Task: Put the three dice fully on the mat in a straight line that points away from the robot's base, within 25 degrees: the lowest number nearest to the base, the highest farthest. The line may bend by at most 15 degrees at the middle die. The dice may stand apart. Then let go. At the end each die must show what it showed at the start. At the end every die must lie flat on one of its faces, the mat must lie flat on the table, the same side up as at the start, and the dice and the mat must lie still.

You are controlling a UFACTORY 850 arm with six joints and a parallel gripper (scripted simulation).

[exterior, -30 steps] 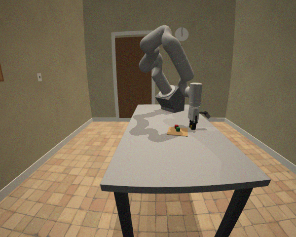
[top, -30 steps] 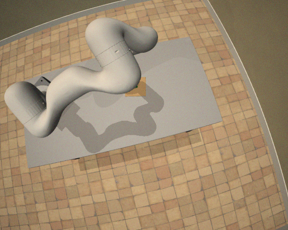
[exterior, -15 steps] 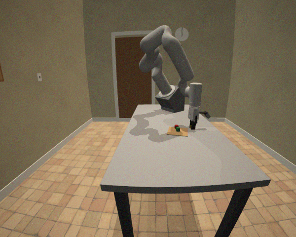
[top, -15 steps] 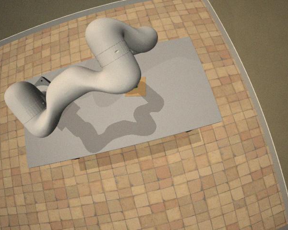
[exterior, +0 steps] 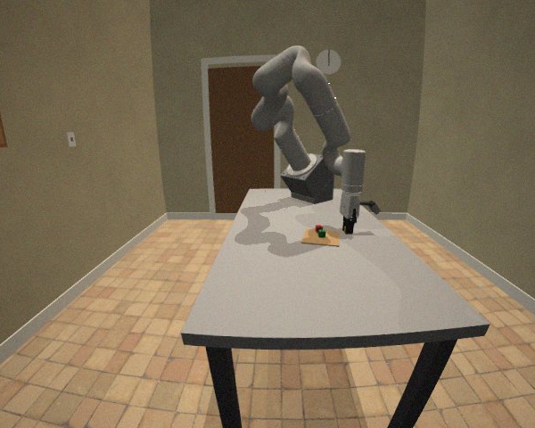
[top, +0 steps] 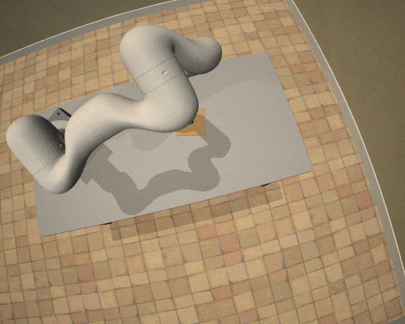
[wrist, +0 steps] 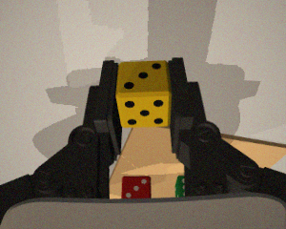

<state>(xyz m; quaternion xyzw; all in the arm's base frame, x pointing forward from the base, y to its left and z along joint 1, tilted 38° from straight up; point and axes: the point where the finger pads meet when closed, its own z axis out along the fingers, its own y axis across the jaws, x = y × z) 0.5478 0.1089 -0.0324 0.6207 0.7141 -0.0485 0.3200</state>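
Right now my hand is 40 mm short of the green die, 120 mm to the left of it and 10 mm above it. From my hand the other things lie so: red die 10 mm behind, 120 mm to the right, 10 mm below; yellow die 10 mm below; mat 40 mm ahead, 120 mm to the right, 20 mm below.
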